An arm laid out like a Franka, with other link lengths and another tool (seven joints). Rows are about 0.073 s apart.
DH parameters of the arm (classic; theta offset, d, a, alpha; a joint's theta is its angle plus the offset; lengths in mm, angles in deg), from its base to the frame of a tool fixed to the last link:
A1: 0 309.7 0 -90
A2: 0 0 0 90
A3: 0 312.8 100.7 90
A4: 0 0 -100.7 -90
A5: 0 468.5 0 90
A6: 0 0 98.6 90
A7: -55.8 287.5 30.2 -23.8
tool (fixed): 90 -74.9 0 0
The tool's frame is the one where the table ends.
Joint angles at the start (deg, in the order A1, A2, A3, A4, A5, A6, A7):
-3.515, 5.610, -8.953, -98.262, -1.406, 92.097, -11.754
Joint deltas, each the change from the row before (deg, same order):
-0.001, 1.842, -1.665, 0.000, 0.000, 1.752, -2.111
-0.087, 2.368, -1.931, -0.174, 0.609, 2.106, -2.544
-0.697, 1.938, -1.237, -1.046, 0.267, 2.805, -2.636
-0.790, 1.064, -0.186, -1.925, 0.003, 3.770, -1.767
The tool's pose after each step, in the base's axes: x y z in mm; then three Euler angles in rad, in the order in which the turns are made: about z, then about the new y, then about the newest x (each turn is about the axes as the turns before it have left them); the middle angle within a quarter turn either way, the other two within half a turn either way. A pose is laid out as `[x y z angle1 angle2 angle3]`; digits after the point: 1 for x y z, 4 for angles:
[641.2 -124.9 345.7 -0.5601 -0.2374 3.0227]
[643.7 -147.4 319.7 -0.5538 -0.2280 3.0266]
[642.3 -170.3 290.9 -0.5423 -0.2237 3.0284]
[641.6 -183.5 264.2 -0.5279 -0.2355 3.0326]

